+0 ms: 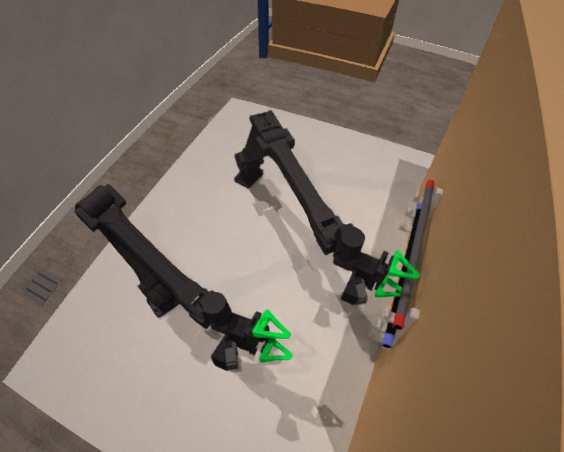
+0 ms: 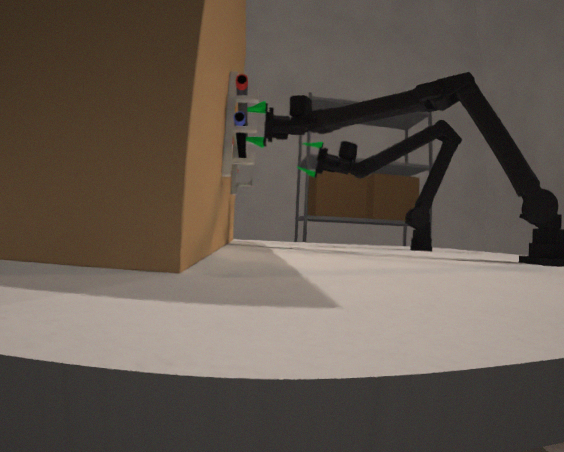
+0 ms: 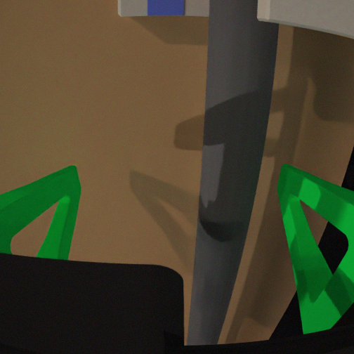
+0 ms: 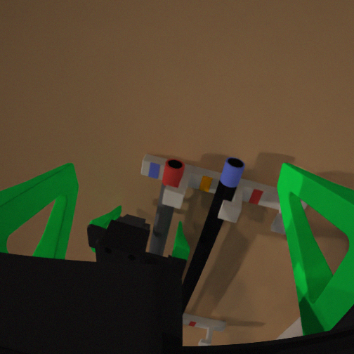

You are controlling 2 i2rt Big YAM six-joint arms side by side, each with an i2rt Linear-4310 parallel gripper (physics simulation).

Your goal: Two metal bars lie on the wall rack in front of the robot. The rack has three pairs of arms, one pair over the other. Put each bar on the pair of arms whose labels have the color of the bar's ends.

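Places are measured from the left arm's base along level axes (x ahead, y down, z left), in metres.
Pixels of known places: left gripper, fingertip midpoint: (image 1: 412, 285); right gripper, fingertip midpoint: (image 1: 290, 346) (image 2: 299, 155); left arm's base, link origin: (image 1: 249, 176) (image 2: 546, 264); right arm's base, link origin: (image 1: 166, 300) (image 2: 421, 250).
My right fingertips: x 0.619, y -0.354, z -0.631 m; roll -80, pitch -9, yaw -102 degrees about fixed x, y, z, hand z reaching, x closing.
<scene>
For each thing: its top centre in the pictures, then the offset to it from my right fingertips.
- grey bar with red ends, top centre: (image 1: 419, 241) (image 2: 243, 112) dy -0.029, dx +0.144, dz +0.425 m
- rack, top centre: (image 2: 245, 74) (image 1: 431, 187) dy -0.063, dx +0.107, dz +0.603 m
The grey bar with red ends (image 1: 422, 227) (image 2: 242, 82) (image 3: 235, 75) (image 4: 173, 172) lies on the rack's top arms, by the blue label (image 4: 154, 170). The black bar with blue ends (image 1: 388, 340) (image 2: 240, 120) (image 4: 205, 250) lies on the middle arms, by the orange label (image 4: 206, 183). The bottom arms, by the red label (image 4: 256, 196), hold no bar. My left gripper (image 1: 409, 283) (image 2: 248, 125) (image 3: 178, 176) (image 4: 149, 215) is open at the rack, its fingers spread above and below the grey bar. My right gripper (image 1: 290, 345) (image 2: 301, 156) (image 4: 177, 174) is open and empty, away from the rack.
The rack (image 2: 227, 150) (image 4: 193, 175) is fixed to a brown wall (image 1: 480, 300) (image 2: 100, 150). Both arms stand on a pale floor area (image 1: 165, 350). Boxes (image 1: 330, 35) stand far behind. A grey shelf unit with boxes (image 2: 395, 197) stands behind the arms.
</scene>
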